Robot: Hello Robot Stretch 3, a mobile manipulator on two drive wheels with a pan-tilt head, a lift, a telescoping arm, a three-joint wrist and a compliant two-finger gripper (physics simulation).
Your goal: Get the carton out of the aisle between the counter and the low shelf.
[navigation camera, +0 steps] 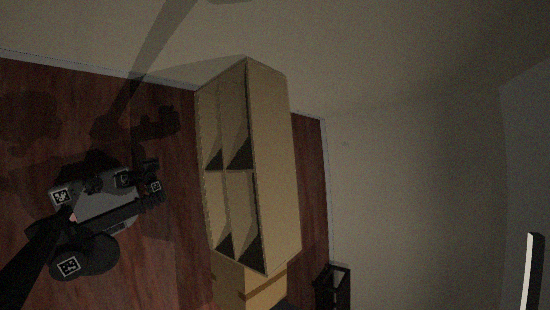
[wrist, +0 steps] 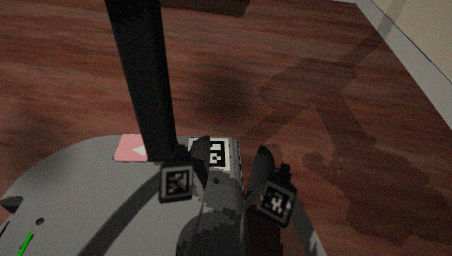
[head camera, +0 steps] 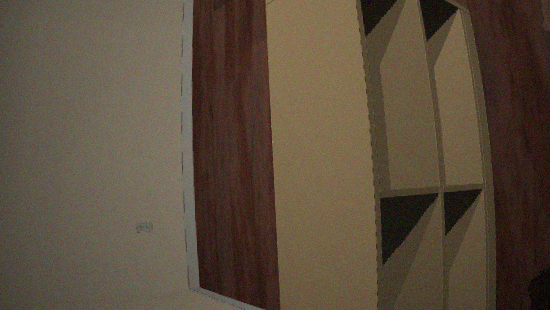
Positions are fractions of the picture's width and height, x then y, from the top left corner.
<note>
I see my gripper (wrist: 0.51, 0.62) and a low shelf (head camera: 0.70, 0.59).
The low shelf also shows in the navigation camera view (navigation camera: 0.45, 0.49).
</note>
